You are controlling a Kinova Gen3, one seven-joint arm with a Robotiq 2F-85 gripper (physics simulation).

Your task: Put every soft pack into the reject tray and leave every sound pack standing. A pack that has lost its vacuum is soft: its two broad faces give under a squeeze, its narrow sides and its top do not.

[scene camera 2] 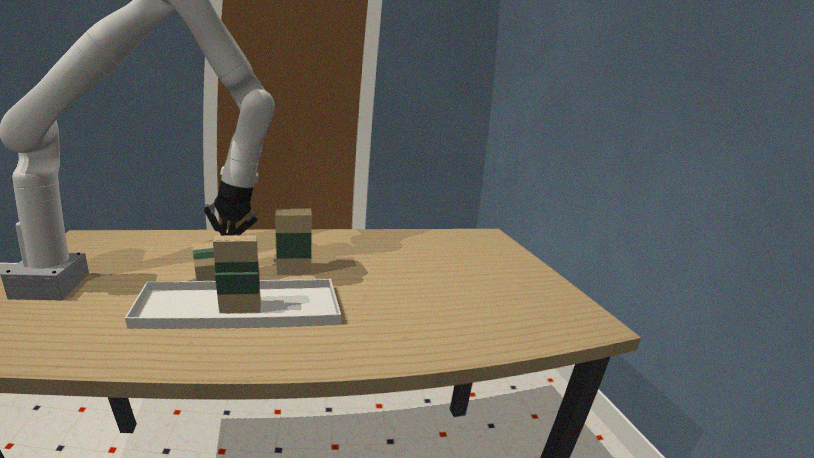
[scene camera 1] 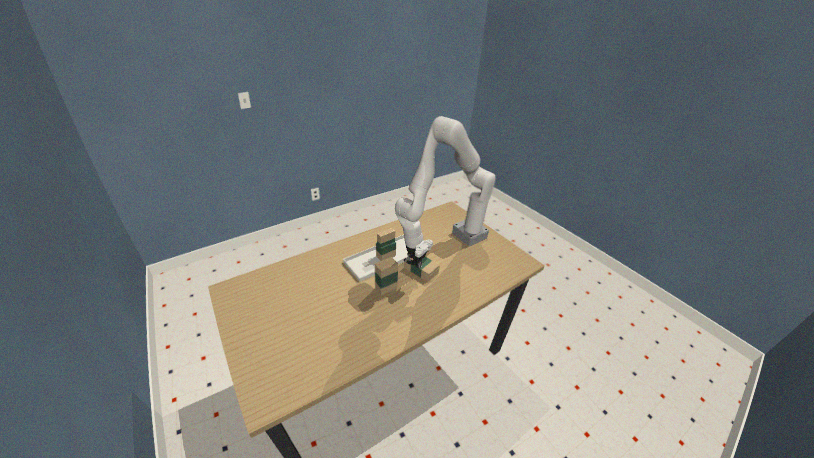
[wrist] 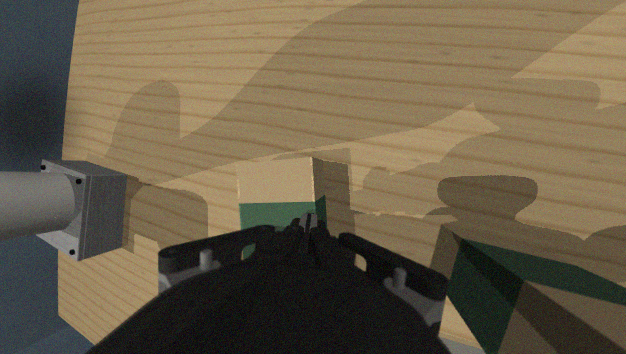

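Pixels of known places: gripper, fingertip midpoint: (scene camera 1: pixel 418 266) (wrist: pixel 308 224); arm's base, origin of the base link: (scene camera 2: pixel 48 260) (scene camera 1: pixel 472 228) (wrist: pixel 58 201).
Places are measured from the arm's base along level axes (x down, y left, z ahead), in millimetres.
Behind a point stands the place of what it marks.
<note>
One tan pack with a green band (scene camera 1: pixel 425 271) {x 9, y 48, z 412 mm} (scene camera 2: pixel 203 269) {x 13, y -74, z 366 mm} (wrist: pixel 276 181) {x 6, y 47, z 381 mm} lies low on the table; my gripper hides part of it in the wrist view. My gripper (scene camera 2: pixel 228 232) (wrist: pixel 308 224) {x 5, y 10, z 413 mm} is shut and empty, over the lying pack's green part in the wrist view. Whether the fingertips touch it I cannot tell. A second pack (scene camera 1: pixel 386 280) {x -20, y -2, z 593 mm} (scene camera 2: pixel 293 244) {x -19, y -48, z 570 mm} (wrist: pixel 487 290) {x -26, y -11, z 536 mm} stands upright on the table. A third pack (scene camera 1: pixel 385 246) {x -29, y -159, z 458 mm} (scene camera 2: pixel 237 283) {x -11, y -203, z 435 mm} stands in the white reject tray (scene camera 1: pixel 358 277) {x 38, y -138, z 632 mm} (scene camera 2: pixel 170 322) {x 42, y -233, z 303 mm}; a crease or step crosses its green band in the scene camera 2 view.
The robot's grey base (scene camera 1: pixel 470 233) {x -2, y 20, z 47 mm} (scene camera 2: pixel 37 284) {x 19, y -81, z 2 mm} (wrist: pixel 105 212) {x 29, y -18, z 63 mm} stands at one end of the wooden table (scene camera 1: pixel 284 324) {x 55, y -137, z 992 mm} (scene camera 2: pixel 455 319) {x 55, y -319, z 829 mm} (wrist: pixel 200 45) {x 55, y 233, z 232 mm}. The standing pack is beyond the tray in the scene camera 2 view, beside the lying pack.
</note>
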